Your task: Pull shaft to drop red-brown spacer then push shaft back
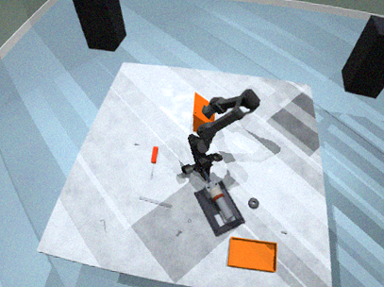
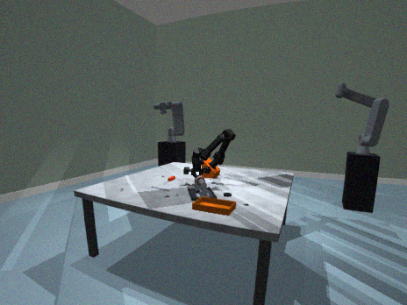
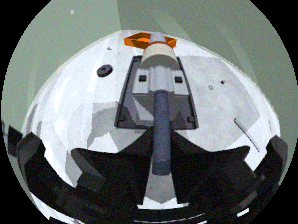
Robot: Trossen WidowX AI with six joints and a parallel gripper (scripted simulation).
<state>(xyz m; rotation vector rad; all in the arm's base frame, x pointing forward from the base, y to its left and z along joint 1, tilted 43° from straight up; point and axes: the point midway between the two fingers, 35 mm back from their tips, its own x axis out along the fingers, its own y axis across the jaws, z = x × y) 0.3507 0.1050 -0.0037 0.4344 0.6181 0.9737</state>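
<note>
The shaft is 4 cm ahead of my gripper tip, 3 cm to the left of it and 2 cm above it. Round my gripper tip: orange tray 28 cm ahead, 26 cm to the left, 5 cm below; then red-brown spacer 9 cm ahead, 7 cm to the left, 2 cm above; then black ring 24 cm to the left, 5 cm below, 4 cm ahead.
</note>
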